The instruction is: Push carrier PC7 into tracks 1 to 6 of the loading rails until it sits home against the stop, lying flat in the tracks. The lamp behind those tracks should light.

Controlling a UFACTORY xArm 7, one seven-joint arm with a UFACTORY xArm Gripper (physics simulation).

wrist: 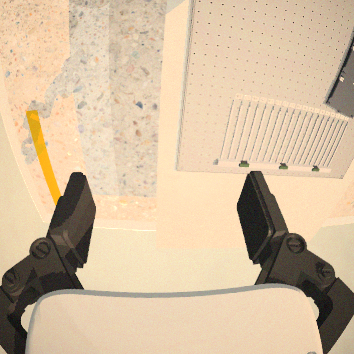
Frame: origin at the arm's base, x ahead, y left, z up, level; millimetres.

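Seen in the pictures: gripper, fingertip midpoint: [166,189].
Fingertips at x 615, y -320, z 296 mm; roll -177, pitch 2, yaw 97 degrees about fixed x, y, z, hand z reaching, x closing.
Offsets run from my fingertips to a thing's top centre. "spot": to the spot under its first point. Level surfaces: height alone.
My gripper [166,189] is open wide, with nothing between its fingers. The loading rails {spot: dz -425, dx +149, dy +338 mm} [280,132] are a row of thin parallel tracks at the right of the view, on a pale perforated board {dz -428 mm} [225,55]. They lie beyond and to the right of my right fingertip. Small green parts {spot: dz -408, dx +262, dy +254 mm} [243,164] sit along the near end of the rails. Carrier PC7 cannot be made out in this view. No lit lamp can be made out behind the tracks.
A dark object {spot: dz -418, dx -52, dy +490 mm} [344,85] stands at the right edge, on or beside the board. A yellow strip [42,150] lies at the left on a speckled surface [135,100], partly behind my left finger.
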